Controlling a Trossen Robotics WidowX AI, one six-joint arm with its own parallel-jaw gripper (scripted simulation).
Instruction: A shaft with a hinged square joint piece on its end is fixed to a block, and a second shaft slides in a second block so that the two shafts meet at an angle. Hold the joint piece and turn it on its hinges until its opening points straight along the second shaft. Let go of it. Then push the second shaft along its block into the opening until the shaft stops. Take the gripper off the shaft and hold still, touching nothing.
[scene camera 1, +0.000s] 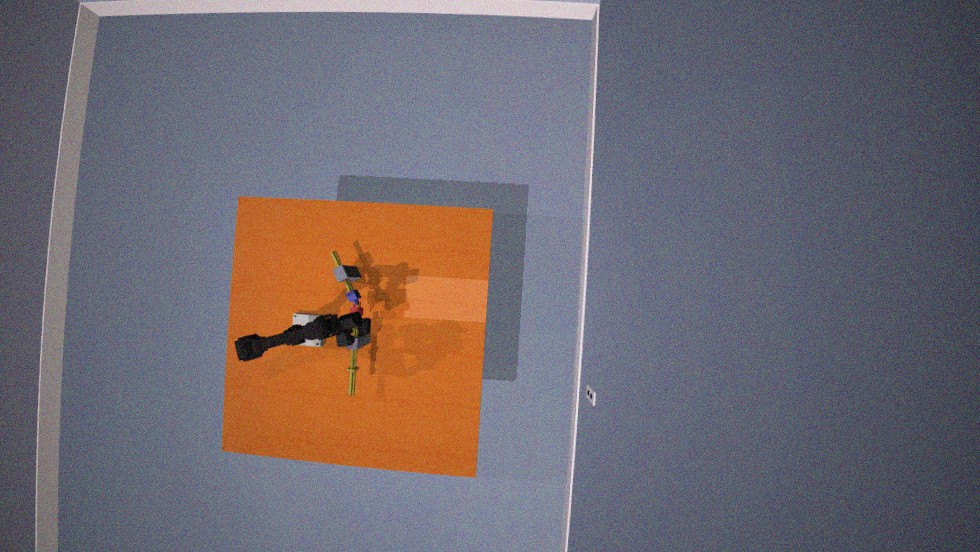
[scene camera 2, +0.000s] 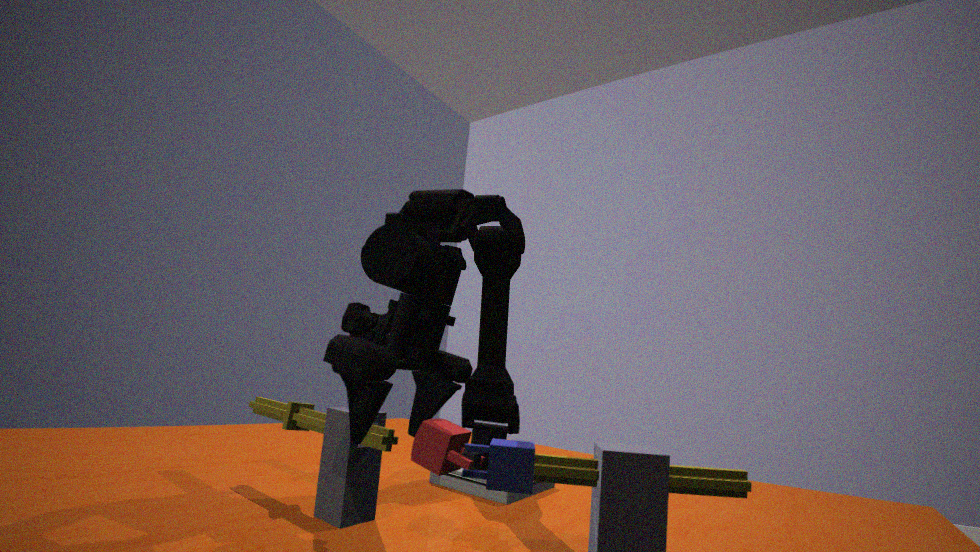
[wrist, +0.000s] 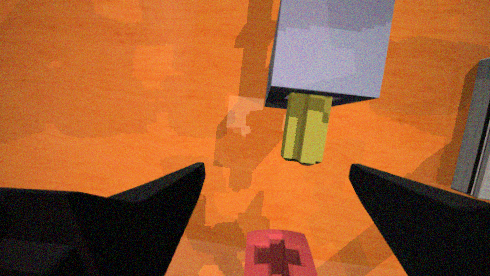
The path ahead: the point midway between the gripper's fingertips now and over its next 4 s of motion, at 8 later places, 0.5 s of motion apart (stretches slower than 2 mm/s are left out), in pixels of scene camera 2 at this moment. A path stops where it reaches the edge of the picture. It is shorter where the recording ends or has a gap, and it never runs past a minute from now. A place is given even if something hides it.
My gripper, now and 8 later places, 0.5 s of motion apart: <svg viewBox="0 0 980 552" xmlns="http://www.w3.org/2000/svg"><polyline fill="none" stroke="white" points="385,439 427,449 423,470 421,478 427,487 430,479 430,455 434,414 438,364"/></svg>
